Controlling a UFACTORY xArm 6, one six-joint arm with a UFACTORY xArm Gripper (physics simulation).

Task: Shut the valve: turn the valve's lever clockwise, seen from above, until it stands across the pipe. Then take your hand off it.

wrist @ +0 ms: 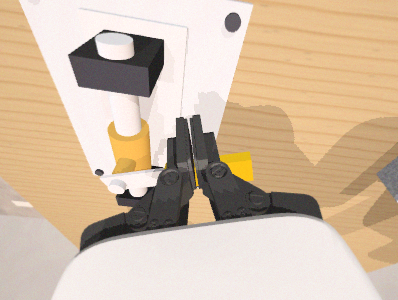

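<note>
The valve has an orange body (131, 150) on a white pipe (126, 112) that runs up the wrist view. Its lever is a white bar (142, 178) with a yellow grip (239, 167). The lever extends rightward from the pipe and looks about square across it. My gripper (190, 132) is shut and empty. Its fingers are right of the valve body and cover the middle of the lever, with the yellow grip showing past their right side. Whether they touch the lever cannot be told.
A black block (112, 75) holds the pipe's upper end, and another dark block (126, 199) is partly hidden at the lower end. The white base plate (217, 45) lies on the wooden table (310, 60). A grey object (391, 177) shows at the right edge.
</note>
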